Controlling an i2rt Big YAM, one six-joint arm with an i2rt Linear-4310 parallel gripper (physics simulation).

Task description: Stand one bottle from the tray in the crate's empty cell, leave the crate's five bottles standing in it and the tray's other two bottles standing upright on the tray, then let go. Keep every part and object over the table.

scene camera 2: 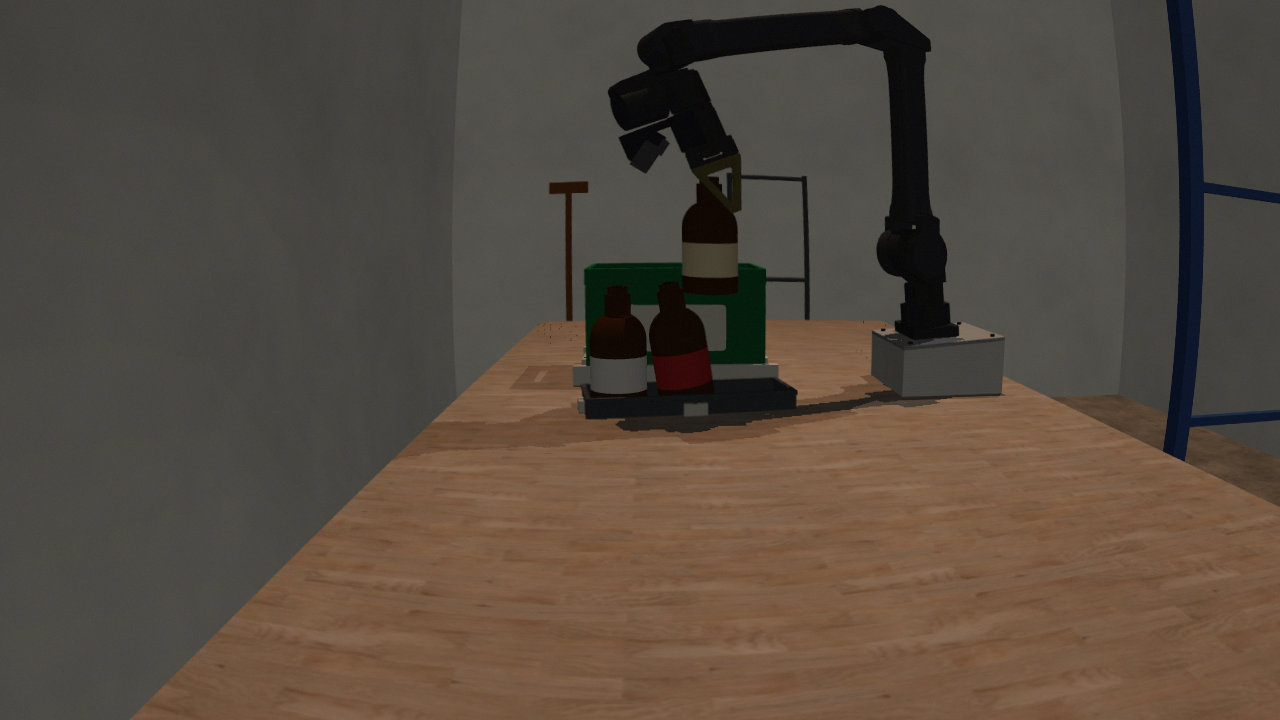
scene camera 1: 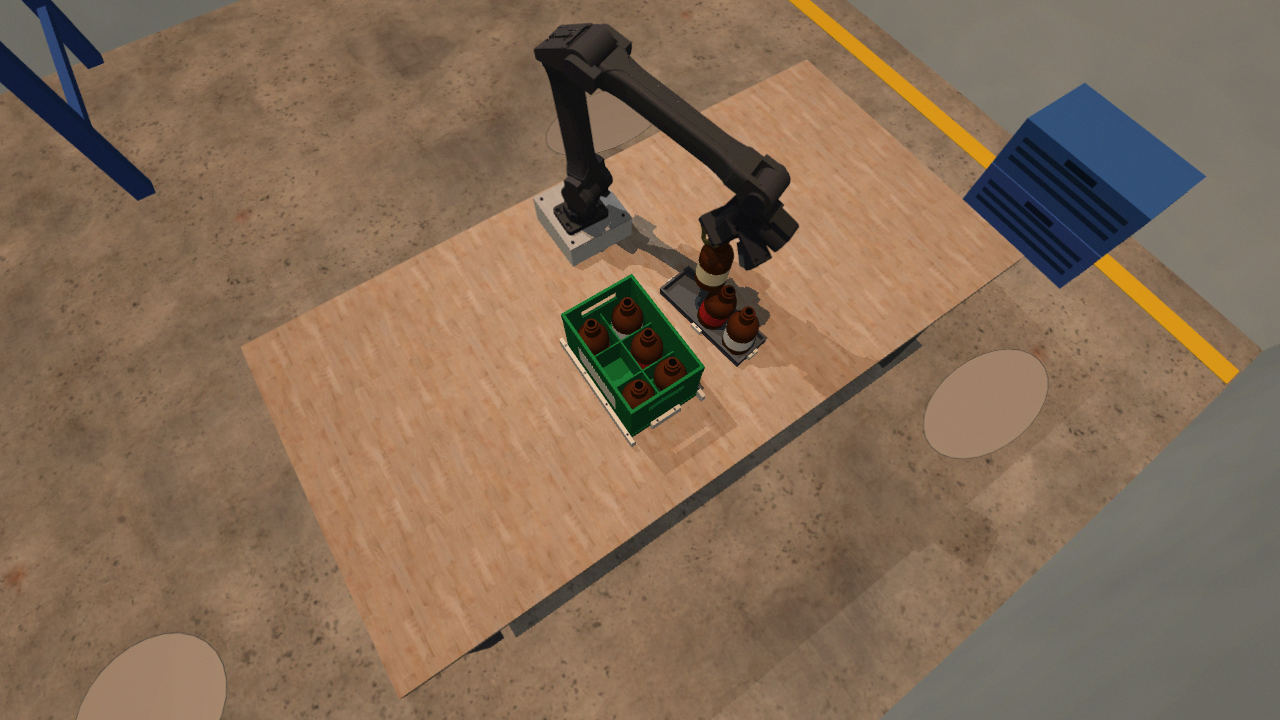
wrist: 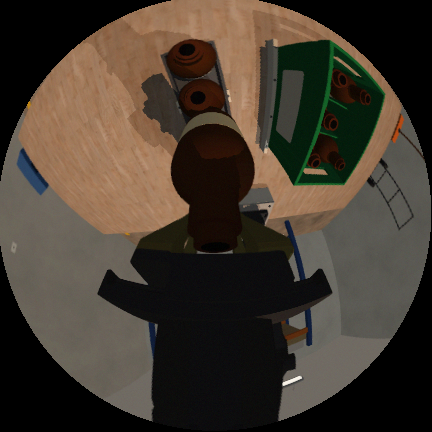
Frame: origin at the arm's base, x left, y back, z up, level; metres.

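Seen in the pictures: gripper, fingertip midpoint: (scene camera 2: 736,211) (scene camera 1: 709,238); arm's base, link origin: (scene camera 2: 926,332) (scene camera 1: 581,213) (wrist: 250,217).
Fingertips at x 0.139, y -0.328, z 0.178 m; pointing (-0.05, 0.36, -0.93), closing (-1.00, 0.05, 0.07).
Pixels of each thing's middle, then the offset from my fingertips to it. "spot": a spot on its surface instead.
- cream-labelled brown bottle, body centre: (wrist: 212,164) (scene camera 2: 709,233) (scene camera 1: 716,258) dy -0.035, dx -0.002, dz -0.030 m
- tray, surface spot: (scene camera 2: 753,401) spot: dy +0.019, dx +0.038, dz -0.246 m
- red-labelled bottle, body centre: (scene camera 2: 678,340) (wrist: 201,98) (scene camera 1: 720,303) dy -0.078, dx +0.003, dz -0.172 m
- white-labelled bottle, body centre: (scene camera 2: 618,346) (wrist: 191,58) (scene camera 1: 742,327) dy -0.156, dx +0.012, dz -0.177 m
- green crate, body centre: (scene camera 2: 674,319) (scene camera 1: 631,356) (wrist: 321,114) dy -0.081, dx -0.250, dz -0.172 m
My gripper (scene camera 1: 713,239) (scene camera 2: 717,190) (wrist: 214,212) is shut on the neck of the cream-labelled brown bottle (scene camera 1: 714,265) (scene camera 2: 709,241) (wrist: 212,167). This bottle hangs roughly upright above the tray (scene camera 1: 682,288) (scene camera 2: 753,401). On the tray, the red-labelled bottle (scene camera 1: 714,308) (scene camera 2: 682,353) is tilted towards the white-labelled bottle (scene camera 1: 741,331) (scene camera 2: 617,349) (wrist: 192,62), which stands upright. Whether the red-labelled bottle touches either neighbour is unclear. The green crate (scene camera 1: 671,398) (scene camera 2: 753,313) (wrist: 312,75) holds several standing bottles. Its empty cell (scene camera 1: 615,365) is the middle one on the side away from the tray.
Pale strips (scene camera 1: 597,394) lie along the crate's foot. The arm's grey base block (scene camera 1: 595,237) (scene camera 2: 935,365) stands at the table's edge. A blue cabinet (scene camera 1: 1074,188) stands on the floor beyond the table.
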